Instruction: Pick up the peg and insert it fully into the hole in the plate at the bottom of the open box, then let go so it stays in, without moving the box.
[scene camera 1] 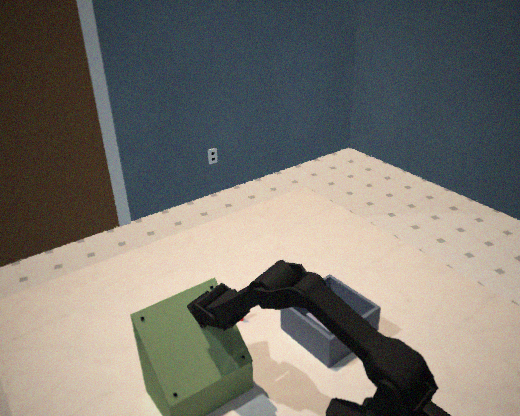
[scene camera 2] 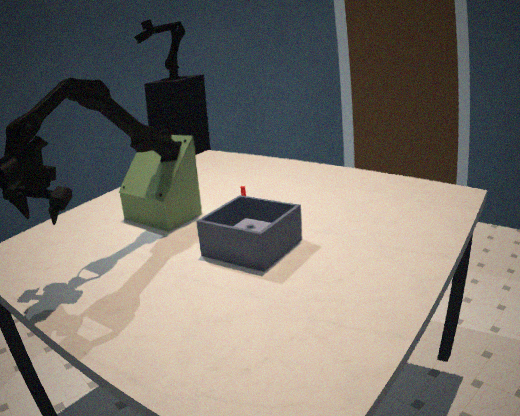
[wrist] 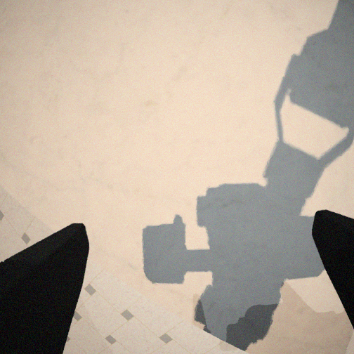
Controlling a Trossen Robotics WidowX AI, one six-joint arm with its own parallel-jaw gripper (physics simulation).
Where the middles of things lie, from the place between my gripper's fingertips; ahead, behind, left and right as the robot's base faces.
Now: the dark grey box point(scene camera 1: 329, 350) 39 cm ahead of my hand, 37 cm to the left of it and 13 cm below it.
